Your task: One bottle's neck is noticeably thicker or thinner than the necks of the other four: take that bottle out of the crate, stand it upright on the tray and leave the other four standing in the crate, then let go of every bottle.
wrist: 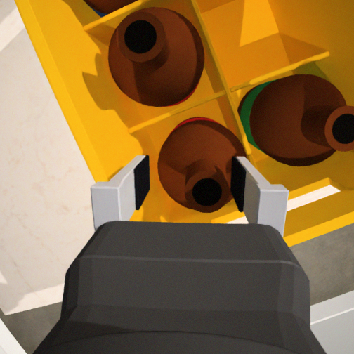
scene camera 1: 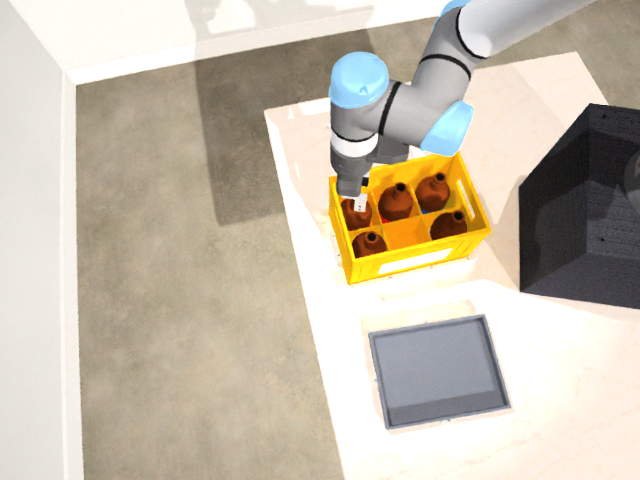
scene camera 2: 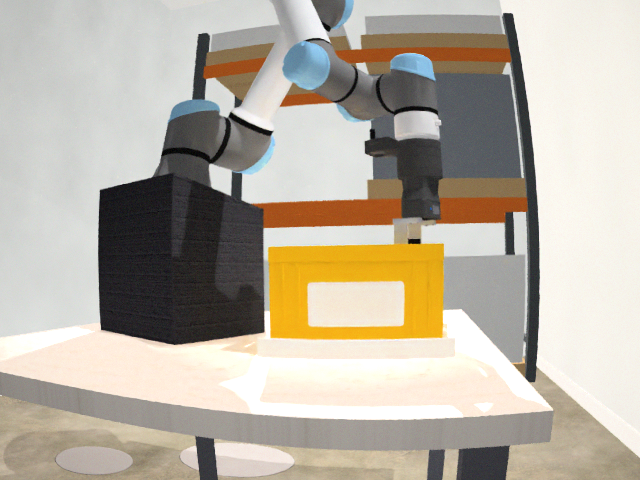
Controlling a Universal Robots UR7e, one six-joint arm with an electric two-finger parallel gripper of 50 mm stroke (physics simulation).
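Frame: origin at the arm's base, x ahead, y right, z down, level; millimetres.
Seen in the pictures: gripper, between the fingertips: (scene camera 1: 361, 197); arm's base, origin of its link: (scene camera 2: 178, 198).
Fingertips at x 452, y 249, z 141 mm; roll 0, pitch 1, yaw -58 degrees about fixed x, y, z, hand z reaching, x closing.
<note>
Offsets run from my fingertips to a thing's top centre. "spot": to the spot under its first point.
The yellow crate {dx -73, dy -59, dz -24 mm} (scene camera 1: 356, 271) (scene camera 2: 289, 304) (wrist: 65, 90) holds five brown bottles, all upright. My gripper (scene camera 1: 361, 197) (scene camera 2: 408, 238) (wrist: 189, 172) is open and empty over the back left bottle {dx +12, dy -4, dz -12 mm} (scene camera 1: 355, 219) (wrist: 195, 150), its tips near rim height. In the wrist view that neck lies between the fingers, nearer the right one. The back middle bottle {dx -79, dy -18, dz -12 mm} (scene camera 1: 395, 205) (wrist: 167, 67), back right bottle {dx -163, dy -28, dz -12 mm} (scene camera 1: 433, 195), front left bottle {dx +21, dy -90, dz -12 mm} (scene camera 1: 369, 248) (wrist: 295, 115) and front right bottle {dx -154, dy -119, dz -12 mm} (scene camera 1: 447, 226) stand in their compartments. Which neck differs I cannot tell. The grey tray {spot: dx -24, dy -346, dz +146 mm} (scene camera 1: 436, 361) is empty.
The front middle compartment {spot: dx -95, dy -65, dz +134 mm} (scene camera 1: 406, 232) is empty. A large black block (scene camera 1: 553, 227) (scene camera 2: 136, 263) stands on the table beside the crate, near the arm's base. A low white base {spot: dx -88, dy +44, dz +132 mm} (scene camera 2: 356, 347) lies under the crate. A shelf rack (scene camera 2: 523, 155) stands behind the table.
</note>
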